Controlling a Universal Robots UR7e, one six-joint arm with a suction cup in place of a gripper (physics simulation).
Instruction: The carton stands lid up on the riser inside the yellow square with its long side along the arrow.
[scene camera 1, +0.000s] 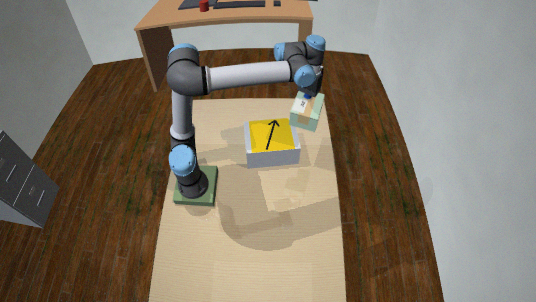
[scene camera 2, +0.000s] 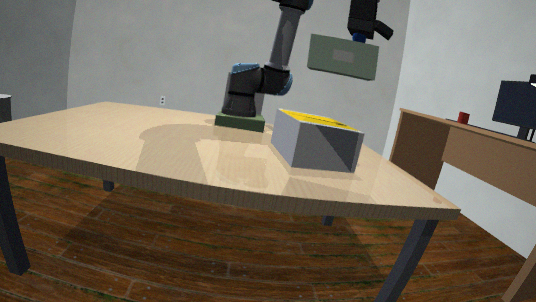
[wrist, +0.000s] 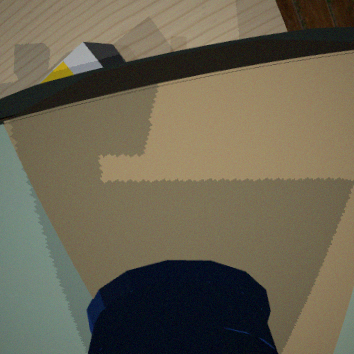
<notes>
My suction cup (wrist: 206, 292) holds a pale green carton (scene camera 2: 334, 55), clear of everything else. A riser (scene camera 2: 308, 141) rests on the table.
The pale green carton also shows in scene camera 1 (scene camera 1: 305, 113) and in the wrist view (wrist: 229, 152). The riser is seen too in scene camera 1 (scene camera 1: 273, 142) and in the wrist view (wrist: 86, 56).
</notes>
